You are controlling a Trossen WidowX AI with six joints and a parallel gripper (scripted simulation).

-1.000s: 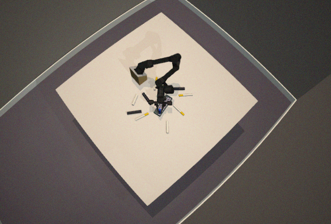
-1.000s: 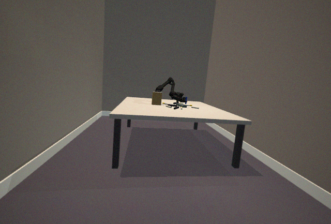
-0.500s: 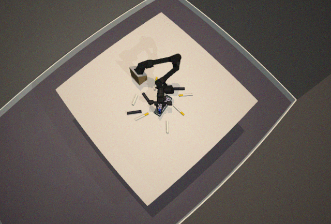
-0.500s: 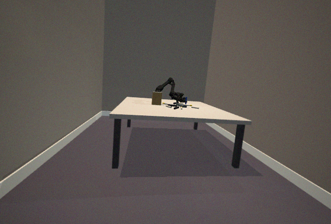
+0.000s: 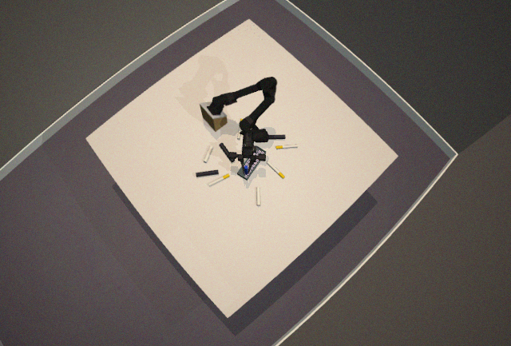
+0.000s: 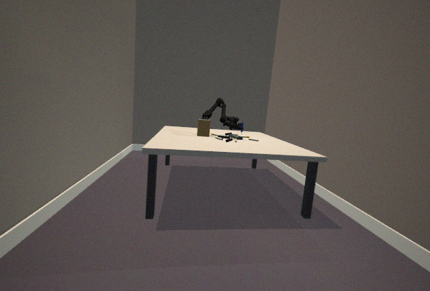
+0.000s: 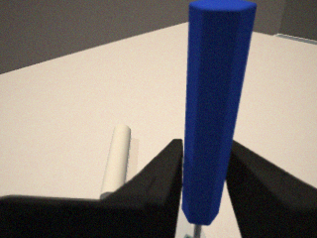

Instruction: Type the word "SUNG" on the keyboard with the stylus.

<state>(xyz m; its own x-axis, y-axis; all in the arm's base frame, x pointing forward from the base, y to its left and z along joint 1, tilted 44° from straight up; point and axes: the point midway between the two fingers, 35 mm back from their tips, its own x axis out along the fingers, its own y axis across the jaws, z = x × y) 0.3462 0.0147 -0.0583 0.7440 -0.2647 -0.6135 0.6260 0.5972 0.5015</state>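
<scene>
The S key lies 3 cm behind my gripper tip, 6 cm to the left of it and 9 cm below it. From my gripper tip the other things lie so: blue stylus (1 cm behind, 1 cm to the left, 2 cm below).
</scene>
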